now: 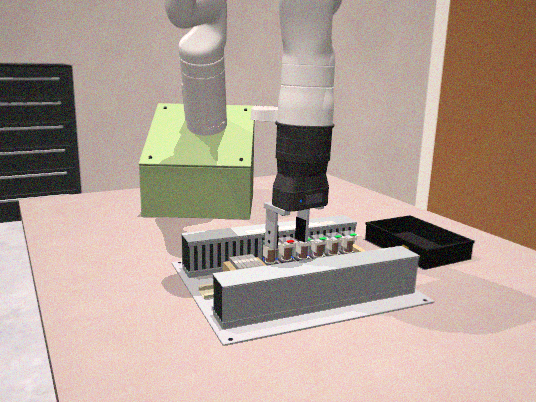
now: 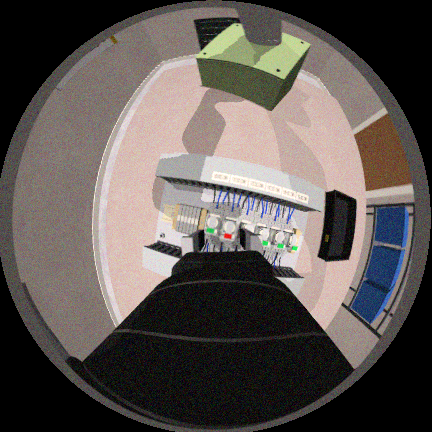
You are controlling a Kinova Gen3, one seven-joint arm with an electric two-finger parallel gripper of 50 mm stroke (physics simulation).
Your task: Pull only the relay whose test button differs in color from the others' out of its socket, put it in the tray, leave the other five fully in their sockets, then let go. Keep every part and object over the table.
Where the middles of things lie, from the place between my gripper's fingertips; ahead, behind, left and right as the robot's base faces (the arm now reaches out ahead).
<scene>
I see the white mounting plate (image 1: pixel 254 331) 20 mm to the left of my hand and 70 mm below it.
</scene>
